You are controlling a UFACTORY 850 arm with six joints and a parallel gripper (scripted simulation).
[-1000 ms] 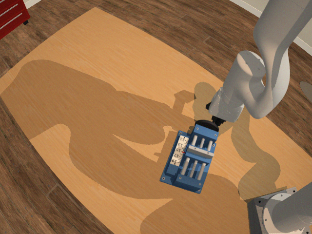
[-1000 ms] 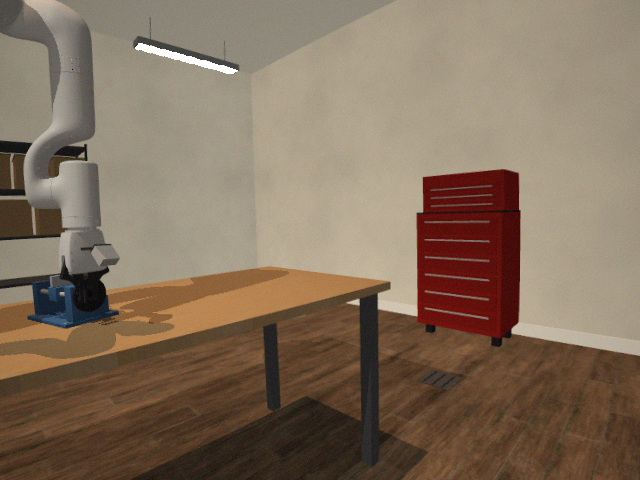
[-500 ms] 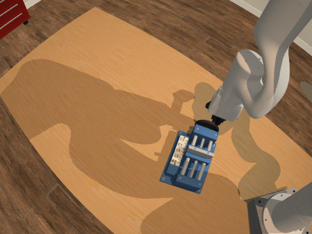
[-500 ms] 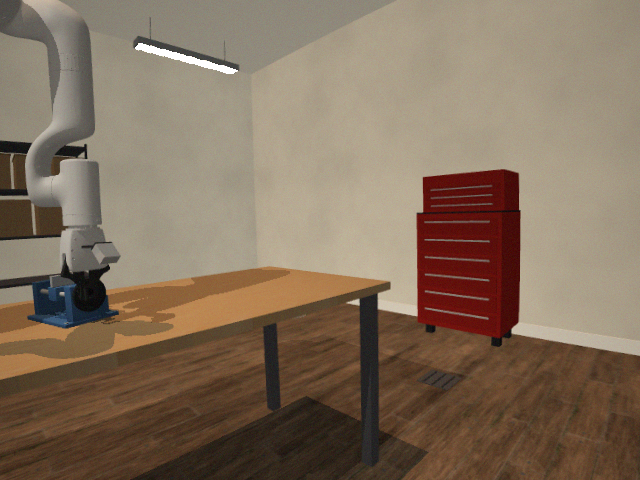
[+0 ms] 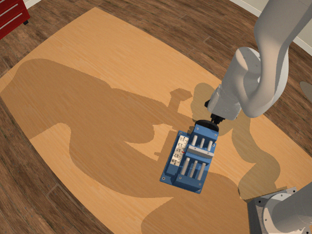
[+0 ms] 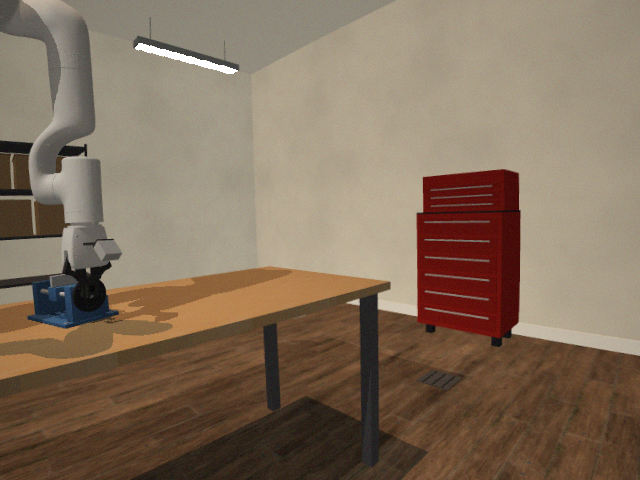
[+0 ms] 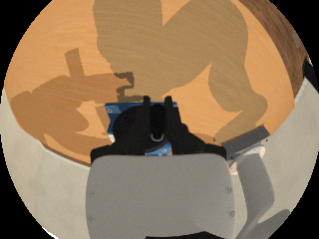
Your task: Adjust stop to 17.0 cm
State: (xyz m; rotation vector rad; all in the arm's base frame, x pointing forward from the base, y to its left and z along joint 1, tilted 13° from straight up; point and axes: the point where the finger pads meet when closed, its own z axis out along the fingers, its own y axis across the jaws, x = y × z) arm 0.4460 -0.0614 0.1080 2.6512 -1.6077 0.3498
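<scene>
Now: the black handwheel 20 mm to the left of my hand, 10 mm below it and 10 mm behind it. Round my hand: grey stop bar (140 mm to the left, 40 mm behind, 10 mm below).
</scene>
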